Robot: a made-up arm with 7 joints. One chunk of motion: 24 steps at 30 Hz.
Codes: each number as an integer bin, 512 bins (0 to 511) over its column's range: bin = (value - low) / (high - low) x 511, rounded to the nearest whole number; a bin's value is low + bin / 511 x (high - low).
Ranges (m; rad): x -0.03..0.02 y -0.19..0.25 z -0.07..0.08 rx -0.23..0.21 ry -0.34..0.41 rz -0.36..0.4
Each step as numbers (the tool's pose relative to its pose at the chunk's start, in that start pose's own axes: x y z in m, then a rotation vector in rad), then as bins.
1 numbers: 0.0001 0.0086 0.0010 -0.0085 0.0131 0.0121
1 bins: 308 231 242 257 241 250
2 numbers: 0.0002 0.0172 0.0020 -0.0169 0.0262 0.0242
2 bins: 309 241 245 247 250 258
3 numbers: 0.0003 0.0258 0.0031 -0.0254 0.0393 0.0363
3 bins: 310 251 249 238 258 266
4 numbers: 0.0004 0.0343 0.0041 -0.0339 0.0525 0.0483
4 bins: 311 260 252 228 267 275
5 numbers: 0.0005 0.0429 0.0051 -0.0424 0.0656 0.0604
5 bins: 312 270 256 218 276 283
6 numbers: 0.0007 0.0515 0.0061 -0.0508 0.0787 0.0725
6 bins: 314 280 259 208 285 291
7 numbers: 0.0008 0.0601 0.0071 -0.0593 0.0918 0.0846
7 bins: 315 290 263 198 294 299
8 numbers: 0.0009 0.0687 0.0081 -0.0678 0.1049 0.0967
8 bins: 316 300 266 188 303 307
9 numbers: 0.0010 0.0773 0.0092 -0.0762 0.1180 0.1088
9 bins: 317 310 270 179 312 315
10 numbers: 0.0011 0.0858 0.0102 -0.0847 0.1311 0.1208
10 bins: 318 320 273 169 321 323
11 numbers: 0.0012 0.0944 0.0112 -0.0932 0.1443 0.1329
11 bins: 319 330 277 159 330 331
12 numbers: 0.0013 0.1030 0.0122 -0.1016 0.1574 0.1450
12 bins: 320 340 280 149 339 340
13 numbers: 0.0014 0.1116 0.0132 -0.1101 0.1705 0.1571
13 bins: 321 350 283 139 348 348
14 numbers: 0.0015 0.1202 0.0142 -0.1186 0.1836 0.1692
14 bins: 322 360 287 129 357 356
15 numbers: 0.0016 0.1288 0.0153 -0.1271 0.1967 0.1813
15 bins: 323 370 291 120 366 364
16 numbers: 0.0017 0.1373 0.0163 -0.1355 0.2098 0.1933
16 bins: 324 380 294 110 375 372
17 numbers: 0.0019 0.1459 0.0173 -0.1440 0.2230 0.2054
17 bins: 326 390 297 100 384 380
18 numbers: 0.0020 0.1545 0.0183 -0.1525 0.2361 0.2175
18 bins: 327 400 301 90 393 388
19 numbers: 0.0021 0.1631 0.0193 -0.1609 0.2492 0.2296
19 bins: 328 410 304 80 401 396
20 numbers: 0.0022 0.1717 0.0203 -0.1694 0.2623 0.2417
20 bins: 329 420 308 70 410 405
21 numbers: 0.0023 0.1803 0.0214 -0.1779 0.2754 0.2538
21 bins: 330 430 311 61 419 413
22 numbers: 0.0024 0.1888 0.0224 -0.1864 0.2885 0.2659
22 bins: 331 440 315 51 428 421
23 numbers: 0.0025 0.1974 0.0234 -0.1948 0.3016 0.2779
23 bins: 332 450 318 41 437 429
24 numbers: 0.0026 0.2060 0.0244 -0.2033 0.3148 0.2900
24 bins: 333 460 322 31 446 437
